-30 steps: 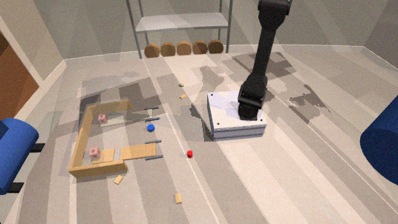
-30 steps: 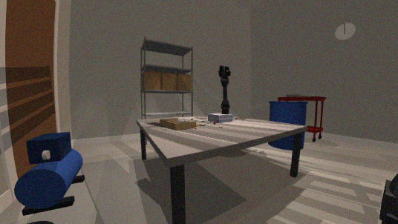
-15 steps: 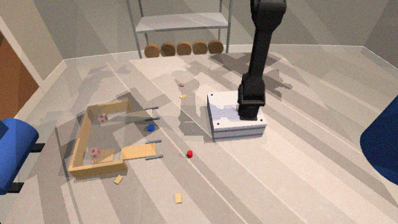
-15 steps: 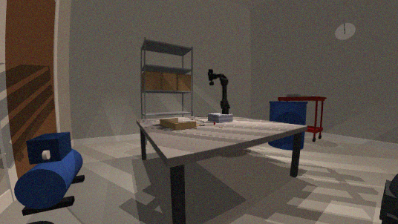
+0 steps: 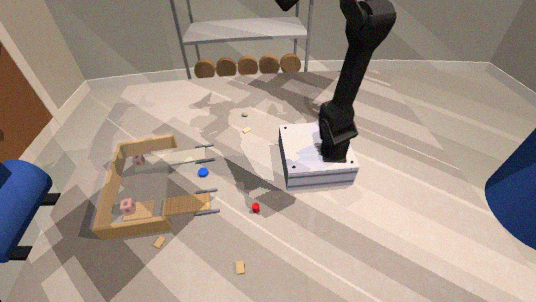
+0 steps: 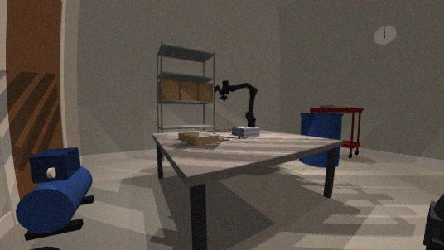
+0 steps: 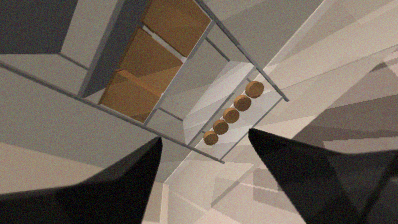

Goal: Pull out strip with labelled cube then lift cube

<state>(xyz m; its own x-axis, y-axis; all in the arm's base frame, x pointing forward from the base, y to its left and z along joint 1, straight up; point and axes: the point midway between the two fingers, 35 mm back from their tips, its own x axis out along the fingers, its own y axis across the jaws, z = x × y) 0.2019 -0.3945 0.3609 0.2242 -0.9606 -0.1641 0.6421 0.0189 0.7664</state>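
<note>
The blue disc lies 17 cm ahead of my gripper tip, 46 cm to the left of it and 43 cm below it. The rest, counted from my gripper tip: red cylinder: 1 cm behind, 57 cm to the left, 43 cm below.
</note>
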